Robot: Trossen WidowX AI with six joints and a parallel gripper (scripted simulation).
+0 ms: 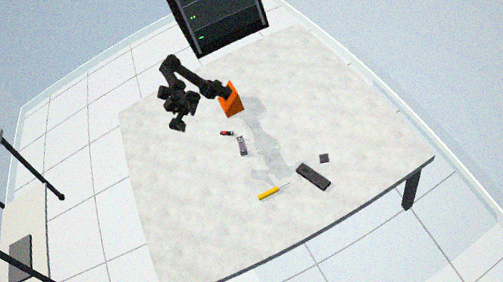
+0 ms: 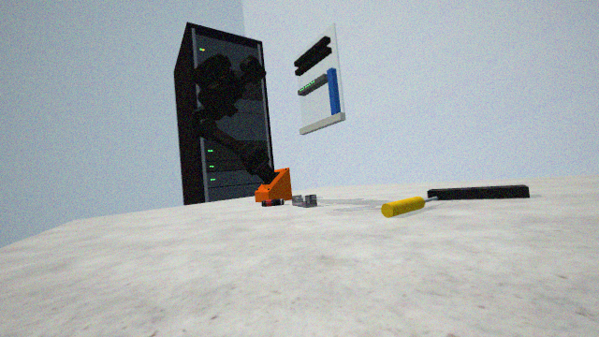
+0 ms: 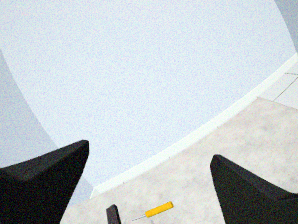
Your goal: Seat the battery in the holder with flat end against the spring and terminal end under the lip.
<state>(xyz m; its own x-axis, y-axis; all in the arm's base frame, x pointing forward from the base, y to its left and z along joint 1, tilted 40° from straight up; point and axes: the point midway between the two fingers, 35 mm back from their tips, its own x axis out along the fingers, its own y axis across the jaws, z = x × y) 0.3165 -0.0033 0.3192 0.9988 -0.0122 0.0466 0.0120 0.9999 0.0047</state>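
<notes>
The battery is 17 cm behind my gripper tip, 12 cm to the left of it and 32 cm below it. Round my gripper tip: black bar: 27 cm ahead, 35 cm to the left, 31 cm below; yellow-handled screwdriver: 24 cm ahead, 20 cm to the left, 31 cm below; dark square: 21 cm ahead, 44 cm to the left, 32 cm below.
</notes>
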